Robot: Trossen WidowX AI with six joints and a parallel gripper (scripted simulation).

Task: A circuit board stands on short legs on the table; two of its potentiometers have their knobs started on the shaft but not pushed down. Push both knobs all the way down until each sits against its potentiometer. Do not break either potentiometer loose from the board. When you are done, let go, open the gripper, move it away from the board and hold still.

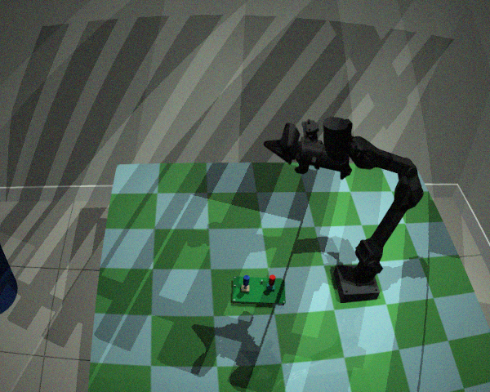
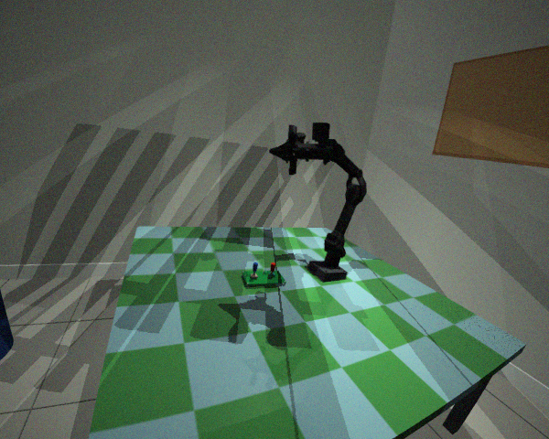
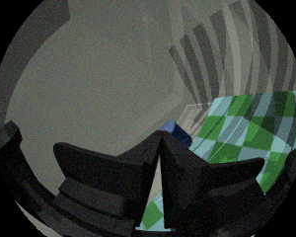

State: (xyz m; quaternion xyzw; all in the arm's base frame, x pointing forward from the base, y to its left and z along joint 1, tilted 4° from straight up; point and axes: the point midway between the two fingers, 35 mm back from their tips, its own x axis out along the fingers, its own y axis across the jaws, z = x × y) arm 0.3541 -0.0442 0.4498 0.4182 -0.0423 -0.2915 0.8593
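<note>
Right now my gripper tip is 50 mm past the red knob, 70 mm to the right of it and 450 mm above it. Round my gripper tip: blue knob (30 mm ahead, 70 mm to the left, 440 mm below).
</note>
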